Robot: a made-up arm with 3 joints. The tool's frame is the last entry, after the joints.
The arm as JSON. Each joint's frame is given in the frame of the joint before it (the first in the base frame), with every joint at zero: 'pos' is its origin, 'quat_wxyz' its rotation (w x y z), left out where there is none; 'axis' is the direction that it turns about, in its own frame. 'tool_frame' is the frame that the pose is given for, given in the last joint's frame.
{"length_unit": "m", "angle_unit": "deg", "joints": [
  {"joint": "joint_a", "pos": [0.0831, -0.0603, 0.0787], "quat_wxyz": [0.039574, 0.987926, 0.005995, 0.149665], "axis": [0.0, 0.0, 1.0]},
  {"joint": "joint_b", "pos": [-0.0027, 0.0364, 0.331], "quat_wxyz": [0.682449, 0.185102, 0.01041, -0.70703], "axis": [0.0, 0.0, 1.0]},
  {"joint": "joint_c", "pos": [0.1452, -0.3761, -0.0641], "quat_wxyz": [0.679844, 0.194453, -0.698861, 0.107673], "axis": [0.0, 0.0, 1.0]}
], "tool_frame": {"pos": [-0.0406, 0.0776, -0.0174], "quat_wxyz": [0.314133, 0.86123, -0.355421, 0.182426]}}
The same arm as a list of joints. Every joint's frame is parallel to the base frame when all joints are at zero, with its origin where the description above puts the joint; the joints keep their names.
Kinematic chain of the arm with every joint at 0, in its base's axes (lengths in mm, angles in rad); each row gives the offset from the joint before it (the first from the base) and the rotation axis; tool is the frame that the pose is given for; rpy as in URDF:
joint_a: xyz 83.1 -60.3 78.7 axis 0.29619 -0.076397 -0.952069
joint_b: xyz 95.5 -61.6 -313 axis 0.0394 0.189498 -0.98109
joint_c: xyz -388.9 102.6 69.5 axis -0.341003 -0.929609 -0.139801
tool: xyz 82.1 -16.1 31.3 rpy 1.4241 0.7374 -2.8432

